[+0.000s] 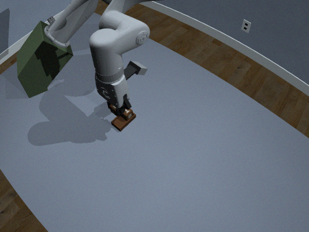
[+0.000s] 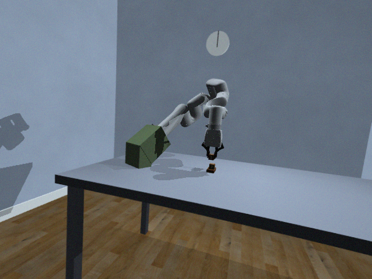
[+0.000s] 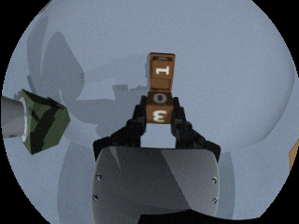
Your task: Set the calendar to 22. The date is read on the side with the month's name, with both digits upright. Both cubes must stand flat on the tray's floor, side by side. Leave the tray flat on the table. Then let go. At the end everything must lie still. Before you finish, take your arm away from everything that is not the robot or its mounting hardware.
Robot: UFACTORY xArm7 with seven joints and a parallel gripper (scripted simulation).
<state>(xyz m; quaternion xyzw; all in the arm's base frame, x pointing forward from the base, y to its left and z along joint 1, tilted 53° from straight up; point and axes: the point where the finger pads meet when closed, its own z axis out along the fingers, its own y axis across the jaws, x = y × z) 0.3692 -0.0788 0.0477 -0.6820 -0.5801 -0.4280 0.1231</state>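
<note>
The brown cube is 3 cm to the left of my hand and 8 cm below it. The rest, counted from my hand: brown tray 2 cm to the left, 9 cm below.
</note>
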